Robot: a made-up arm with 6 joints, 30 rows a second.
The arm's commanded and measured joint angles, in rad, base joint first. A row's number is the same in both.
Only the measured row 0 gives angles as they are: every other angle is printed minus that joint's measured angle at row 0.
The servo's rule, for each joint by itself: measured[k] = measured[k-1] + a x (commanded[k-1-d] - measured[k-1]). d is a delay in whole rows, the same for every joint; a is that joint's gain. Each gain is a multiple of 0.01, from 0.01 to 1. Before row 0 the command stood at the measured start. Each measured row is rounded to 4 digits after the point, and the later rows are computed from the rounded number. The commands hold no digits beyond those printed.
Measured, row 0:
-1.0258 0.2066 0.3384 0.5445 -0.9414 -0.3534
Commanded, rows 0 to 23:
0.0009 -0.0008 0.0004 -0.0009 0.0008 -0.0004
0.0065 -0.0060 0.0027 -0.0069 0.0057 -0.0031
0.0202 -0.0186 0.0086 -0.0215 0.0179 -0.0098
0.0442 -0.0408 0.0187 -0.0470 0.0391 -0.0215
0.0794 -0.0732 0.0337 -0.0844 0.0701 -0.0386
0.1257 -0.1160 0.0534 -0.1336 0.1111 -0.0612
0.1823 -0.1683 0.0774 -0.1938 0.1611 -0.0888
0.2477 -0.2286 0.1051 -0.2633 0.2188 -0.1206
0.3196 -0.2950 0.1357 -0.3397 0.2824 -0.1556
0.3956 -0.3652 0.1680 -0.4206 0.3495 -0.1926
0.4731 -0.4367 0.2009 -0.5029 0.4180 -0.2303
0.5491 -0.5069 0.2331 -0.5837 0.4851 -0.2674
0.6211 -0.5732 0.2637 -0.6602 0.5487 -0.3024
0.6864 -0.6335 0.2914 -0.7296 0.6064 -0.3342
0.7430 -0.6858 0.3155 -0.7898 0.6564 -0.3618
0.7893 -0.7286 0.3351 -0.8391 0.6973 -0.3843
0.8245 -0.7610 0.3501 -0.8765 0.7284 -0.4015
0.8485 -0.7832 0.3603 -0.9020 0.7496 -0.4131
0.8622 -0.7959 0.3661 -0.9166 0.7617 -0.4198
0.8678 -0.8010 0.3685 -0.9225 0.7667 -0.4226
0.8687 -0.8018 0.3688 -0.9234 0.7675 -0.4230
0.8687 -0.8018 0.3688 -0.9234 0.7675 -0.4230
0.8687 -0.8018 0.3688 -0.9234 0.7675 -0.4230
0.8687 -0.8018 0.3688 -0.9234 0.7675 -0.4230
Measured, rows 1 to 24:
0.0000 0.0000 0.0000 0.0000 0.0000 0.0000
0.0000 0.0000 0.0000 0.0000 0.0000 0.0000
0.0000 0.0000 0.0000 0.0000 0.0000 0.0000
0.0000 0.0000 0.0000 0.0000 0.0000 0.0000
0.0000 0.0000 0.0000 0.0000 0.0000 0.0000
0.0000 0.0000 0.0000 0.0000 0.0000 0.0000
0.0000 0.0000 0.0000 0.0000 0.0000 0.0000
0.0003 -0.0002 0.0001 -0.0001 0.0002 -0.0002
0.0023 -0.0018 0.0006 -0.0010 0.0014 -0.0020
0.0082 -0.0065 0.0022 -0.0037 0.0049 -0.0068
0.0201 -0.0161 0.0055 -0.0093 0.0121 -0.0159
0.0397 -0.0321 0.0111 -0.0191 0.0243 -0.0300
0.0681 -0.0556 0.0196 -0.0340 0.0425 -0.0493
0.1058 -0.0872 0.0312 -0.0548 0.0674 -0.0738
0.1526 -0.1268 0.0460 -0.0819 0.0992 -0.1028
0.2077 -0.1739 0.0639 -0.1154 0.1377 -0.1355
0.2697 -0.2275 0.0847 -0.1551 0.1822 -0.1709
0.3368 -0.2861 0.1079 -0.2003 0.2317 -0.2077
0.4069 -0.3479 0.1329 -0.2501 0.2849 -0.2447
0.4776 -0.4110 0.1591 -0.3034 0.3403 -0.2805
0.5465 -0.4733 0.1856 -0.3588 0.3962 -0.3138
0.6113 -0.5328 0.2116 -0.4148 0.4508 -0.3436
0.6700 -0.5876 0.2363 -0.4700 0.5026 -0.3688
0.7210 -0.6362 0.2591 -0.5228 0.5500 -0.3891
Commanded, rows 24 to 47:
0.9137 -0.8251 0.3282 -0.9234 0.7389 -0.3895
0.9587 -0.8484 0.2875 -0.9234 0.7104 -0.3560
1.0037 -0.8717 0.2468 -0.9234 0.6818 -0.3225
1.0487 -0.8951 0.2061 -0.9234 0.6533 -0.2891
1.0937 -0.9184 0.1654 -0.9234 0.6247 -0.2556
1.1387 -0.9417 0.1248 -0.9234 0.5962 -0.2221
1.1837 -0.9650 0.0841 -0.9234 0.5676 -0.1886
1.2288 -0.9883 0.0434 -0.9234 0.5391 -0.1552
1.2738 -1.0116 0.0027 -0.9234 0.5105 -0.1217
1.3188 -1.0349 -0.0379 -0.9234 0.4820 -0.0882
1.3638 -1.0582 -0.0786 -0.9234 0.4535 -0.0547
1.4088 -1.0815 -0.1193 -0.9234 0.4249 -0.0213
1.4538 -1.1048 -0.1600 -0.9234 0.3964 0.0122
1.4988 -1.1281 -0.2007 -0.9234 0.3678 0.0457
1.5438 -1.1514 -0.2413 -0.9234 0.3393 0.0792
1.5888 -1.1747 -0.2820 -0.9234 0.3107 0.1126
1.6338 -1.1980 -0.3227 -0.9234 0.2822 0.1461
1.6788 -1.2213 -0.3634 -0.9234 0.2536 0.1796
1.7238 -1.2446 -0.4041 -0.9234 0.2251 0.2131
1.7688 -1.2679 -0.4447 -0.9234 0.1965 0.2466
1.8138 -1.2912 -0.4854 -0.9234 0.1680 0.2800
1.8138 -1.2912 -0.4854 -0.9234 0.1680 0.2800
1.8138 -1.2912 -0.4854 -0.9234 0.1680 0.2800
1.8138 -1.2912 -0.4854 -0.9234 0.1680 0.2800
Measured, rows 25 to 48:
0.7631 -0.6774 0.2793 -0.5721 0.5919 -0.4040
0.7958 -0.7106 0.2967 -0.6169 0.6276 -0.4138
0.8196 -0.7359 0.3111 -0.6566 0.6568 -0.4193
0.8358 -0.7544 0.3226 -0.6913 0.6800 -0.4216
0.8467 -0.7677 0.3318 -0.7215 0.6984 -0.4225
0.8540 -0.7772 0.3392 -0.7477 0.7129 -0.4228
0.8589 -0.7841 0.3451 -0.7705 0.7244 -0.4229
0.8770 -0.7956 0.3417 -0.7904 0.7274 -0.4022
0.9040 -0.8104 0.3309 -0.8077 0.7238 -0.3736
0.9369 -0.8276 0.3141 -0.8227 0.7150 -0.3419
0.9738 -0.8465 0.2925 -0.8358 0.7020 -0.3092
1.0134 -0.8666 0.2671 -0.8472 0.6858 -0.2760
1.0547 -0.8876 0.2386 -0.8571 0.6670 -0.2426
1.0973 -0.9093 0.2077 -0.8657 0.6461 -0.2091
1.1407 -0.9314 0.1748 -0.8732 0.6236 -0.1757
1.1846 -0.9539 0.1404 -0.8797 0.5998 -0.1422
1.2289 -0.9766 0.1047 -0.8854 0.5751 -0.1087
1.2734 -0.9994 0.0680 -0.8903 0.5496 -0.0752
1.3181 -1.0224 0.0305 -0.8946 0.5234 -0.0418
1.3629 -1.0455 -0.0076 -0.8983 0.4967 -0.0083
1.4077 -1.0686 -0.0462 -0.9016 0.4696 0.0252
1.4526 -1.0918 -0.0852 -0.9044 0.4422 0.0587
1.4975 -1.1150 -0.1246 -0.9069 0.4146 0.0921
1.5425 -1.1382 -0.1642 -0.9090 0.3868 0.1256

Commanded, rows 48 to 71:
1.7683 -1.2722 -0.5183 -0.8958 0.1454 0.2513
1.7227 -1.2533 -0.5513 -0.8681 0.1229 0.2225
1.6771 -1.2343 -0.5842 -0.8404 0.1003 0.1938
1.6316 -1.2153 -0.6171 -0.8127 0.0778 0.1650
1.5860 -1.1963 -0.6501 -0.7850 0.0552 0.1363
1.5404 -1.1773 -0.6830 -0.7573 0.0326 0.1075
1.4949 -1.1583 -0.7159 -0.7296 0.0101 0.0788
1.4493 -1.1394 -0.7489 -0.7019 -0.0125 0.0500
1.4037 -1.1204 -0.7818 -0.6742 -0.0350 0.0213
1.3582 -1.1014 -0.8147 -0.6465 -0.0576 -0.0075
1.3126 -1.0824 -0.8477 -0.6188 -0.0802 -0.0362
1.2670 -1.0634 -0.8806 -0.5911 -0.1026 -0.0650
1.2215 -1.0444 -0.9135 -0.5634 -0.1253 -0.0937
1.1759 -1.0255 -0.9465 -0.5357 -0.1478 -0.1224
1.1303 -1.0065 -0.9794 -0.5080 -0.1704 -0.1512
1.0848 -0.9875 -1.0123 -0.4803 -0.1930 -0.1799
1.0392 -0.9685 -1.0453 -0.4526 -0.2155 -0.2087
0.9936 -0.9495 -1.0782 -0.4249 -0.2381 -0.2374
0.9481 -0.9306 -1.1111 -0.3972 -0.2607 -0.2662
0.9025 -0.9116 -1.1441 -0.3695 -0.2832 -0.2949
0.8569 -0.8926 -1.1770 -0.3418 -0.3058 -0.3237
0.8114 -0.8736 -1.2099 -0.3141 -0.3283 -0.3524
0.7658 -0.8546 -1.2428 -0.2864 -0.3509 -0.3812
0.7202 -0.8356 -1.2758 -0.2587 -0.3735 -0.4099
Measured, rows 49 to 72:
1.5875 -1.1615 -0.2040 -0.9109 0.3588 0.1591
1.6325 -1.1848 -0.2440 -0.9125 0.3307 0.1926
1.6775 -1.2081 -0.2841 -0.9139 0.3025 0.2261
1.7225 -1.2314 -0.3244 -0.9151 0.2743 0.2595
1.7526 -1.2481 -0.3566 -0.9162 0.2520 0.2722
1.7728 -1.2602 -0.3824 -0.9171 0.2344 0.2770
1.7863 -1.2689 -0.4030 -0.9179 0.2205 0.2789
1.7804 -1.2698 -0.4261 -0.9150 0.2047 0.2618
1.7614 -1.2652 -0.4511 -0.9089 0.1875 0.2374
1.7336 -1.2565 -0.4777 -0.9000 0.1692 0.2104
1.6999 -1.2450 -0.5056 -0.8887 0.1500 0.1823
1.6623 -1.2314 -0.5345 -0.8752 0.1301 0.1538
1.6221 -1.2163 -0.5642 -0.8599 0.1096 0.1251
1.5801 -1.2001 -0.5945 -0.8430 0.0887 0.0964
1.5369 -1.1831 -0.6254 -0.8247 0.0674 0.0676
1.4929 -1.1655 -0.6567 -0.8051 0.0459 0.0389
1.4484 -1.1476 -0.6883 -0.7845 0.0242 0.0101
1.4036 -1.1293 -0.7202 -0.7630 0.0023 -0.0186
1.3585 -1.1108 -0.7523 -0.7407 -0.0197 -0.0474
1.3133 -1.0922 -0.7845 -0.7177 -0.0419 -0.0761
1.2680 -1.0735 -0.8169 -0.6940 -0.0641 -0.1048
1.2226 -1.0547 -0.8494 -0.6698 -0.0864 -0.1336
1.1771 -1.0359 -0.8820 -0.6452 -0.1088 -0.1623
1.1316 -1.0170 -0.9147 -0.6202 -0.1312 -0.1911

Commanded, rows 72 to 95:
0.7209 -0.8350 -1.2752 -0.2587 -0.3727 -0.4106
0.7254 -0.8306 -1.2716 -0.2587 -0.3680 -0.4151
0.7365 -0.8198 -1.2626 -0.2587 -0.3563 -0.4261
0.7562 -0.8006 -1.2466 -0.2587 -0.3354 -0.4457
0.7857 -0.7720 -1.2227 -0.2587 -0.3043 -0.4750
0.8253 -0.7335 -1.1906 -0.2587 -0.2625 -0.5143
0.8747 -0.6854 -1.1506 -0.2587 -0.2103 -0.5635
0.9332 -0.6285 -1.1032 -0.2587 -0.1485 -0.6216
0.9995 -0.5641 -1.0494 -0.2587 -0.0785 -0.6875
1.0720 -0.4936 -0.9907 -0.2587 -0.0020 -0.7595
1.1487 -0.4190 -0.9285 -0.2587 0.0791 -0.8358
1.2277 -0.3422 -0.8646 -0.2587 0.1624 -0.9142
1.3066 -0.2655 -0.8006 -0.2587 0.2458 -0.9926
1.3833 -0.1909 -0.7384 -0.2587 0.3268 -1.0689
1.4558 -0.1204 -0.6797 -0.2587 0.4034 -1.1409
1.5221 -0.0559 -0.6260 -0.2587 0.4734 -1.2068
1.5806 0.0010 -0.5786 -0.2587 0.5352 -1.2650
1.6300 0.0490 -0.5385 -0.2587 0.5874 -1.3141
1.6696 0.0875 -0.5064 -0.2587 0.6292 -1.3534
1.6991 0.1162 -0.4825 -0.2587 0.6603 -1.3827
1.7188 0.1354 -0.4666 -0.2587 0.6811 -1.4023
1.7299 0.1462 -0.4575 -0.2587 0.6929 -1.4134
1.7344 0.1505 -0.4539 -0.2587 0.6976 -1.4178
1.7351 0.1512 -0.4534 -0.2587 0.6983 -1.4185
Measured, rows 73 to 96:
1.0861 -0.9981 -0.9474 -0.5948 -0.1536 -0.2198
1.0406 -0.9792 -0.9801 -0.5691 -0.1761 -0.2486
0.9950 -0.9603 -1.0129 -0.5432 -0.1986 -0.2773
0.9494 -0.9413 -1.0457 -0.5170 -0.2211 -0.3061
0.9039 -0.9223 -1.0785 -0.4906 -0.2436 -0.3348
0.8583 -0.9033 -1.1114 -0.4641 -0.2661 -0.3636
0.8127 -0.8843 -1.1443 -0.4374 -0.2887 -0.3923
0.7824 -0.8705 -1.1705 -0.4142 -0.3063 -0.4036
0.7636 -0.8593 -1.1907 -0.3940 -0.3193 -0.4107
0.7547 -0.8482 -1.2051 -0.3764 -0.3271 -0.4202
0.7552 -0.8349 -1.2134 -0.3611 -0.3288 -0.4360
0.7653 -0.8173 -1.2153 -0.3478 -0.3237 -0.4602
0.7851 -0.7938 -1.2104 -0.3362 -0.3108 -0.4937
0.8147 -0.7634 -1.1984 -0.3261 -0.2897 -0.5370
0.8538 -0.7256 -1.1794 -0.3173 -0.2600 -0.5895
0.9019 -0.6804 -1.1534 -0.3097 -0.2219 -0.6503
0.9580 -0.6281 -1.1209 -0.3031 -0.1757 -0.7180
1.0209 -0.5696 -1.0824 -0.2973 -0.1222 -0.7910
1.0891 -0.5059 -1.0388 -0.2923 -0.0624 -0.8674
1.1609 -0.4386 -0.9912 -0.2879 0.0023 -0.9450
1.2343 -0.3692 -0.9406 -0.2841 0.0704 -1.0218
1.3074 -0.2995 -0.8884 -0.2808 0.1403 -1.0956
1.3783 -0.2313 -0.8359 -0.2779 0.2103 -1.1645
1.4451 -0.1663 -0.7844 -0.2754 0.2785 -1.2268

